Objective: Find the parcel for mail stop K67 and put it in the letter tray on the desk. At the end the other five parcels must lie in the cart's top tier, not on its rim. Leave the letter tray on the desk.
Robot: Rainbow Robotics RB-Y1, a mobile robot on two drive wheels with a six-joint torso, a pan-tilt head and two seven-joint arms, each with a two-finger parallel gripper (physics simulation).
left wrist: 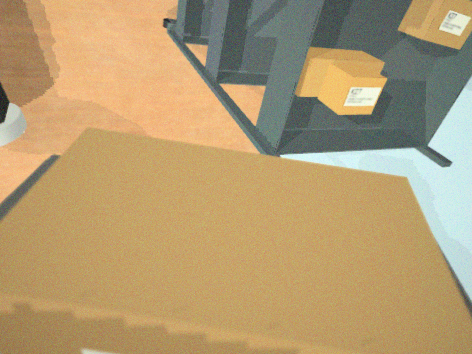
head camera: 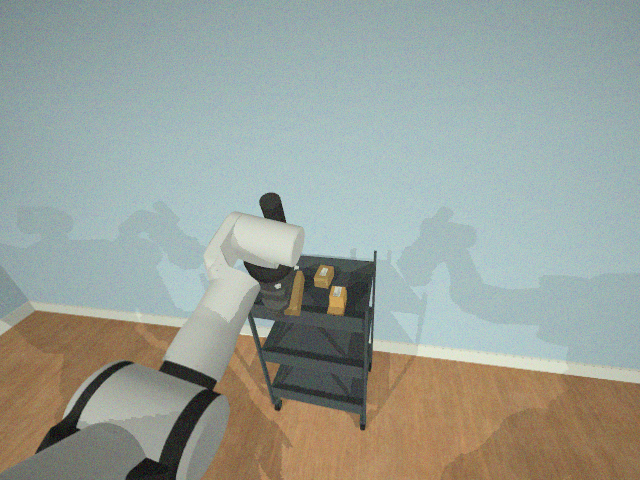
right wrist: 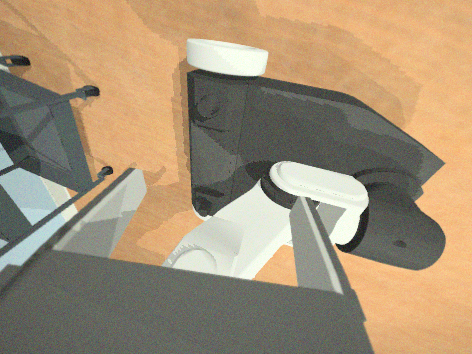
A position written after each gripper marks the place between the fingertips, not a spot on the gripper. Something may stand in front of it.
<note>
In view: the left gripper (head camera: 284, 295), the right gripper (right wrist: 220, 192) and a dark grey cart (left wrist: 259, 50).
</note>
